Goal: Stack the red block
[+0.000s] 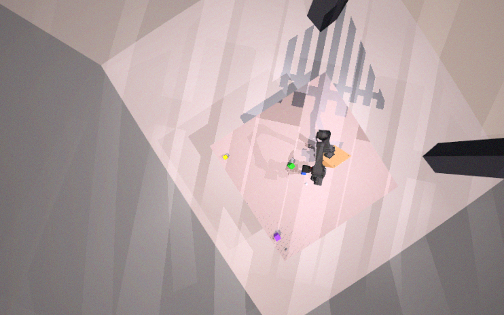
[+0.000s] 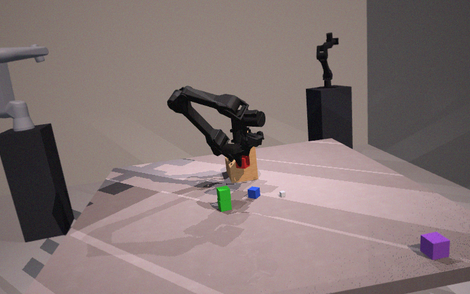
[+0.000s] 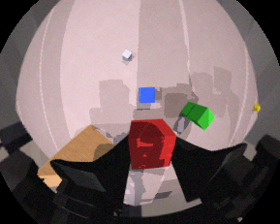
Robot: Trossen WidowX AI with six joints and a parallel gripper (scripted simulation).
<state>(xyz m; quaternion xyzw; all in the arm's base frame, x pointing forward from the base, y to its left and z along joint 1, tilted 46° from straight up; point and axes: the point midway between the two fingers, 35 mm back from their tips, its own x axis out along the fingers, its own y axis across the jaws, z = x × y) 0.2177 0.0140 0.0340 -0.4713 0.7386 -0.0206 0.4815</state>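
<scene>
The blue block is 40 mm ahead of my gripper tip, 20 mm to the left of it and 110 mm below it. Also, from my gripper tip: purple block (610 mm ahead, 330 mm to the left, 100 mm below); then small white cube (80 mm ahead, 120 mm to the left, 120 mm below); then red block (10 mm above).
</scene>
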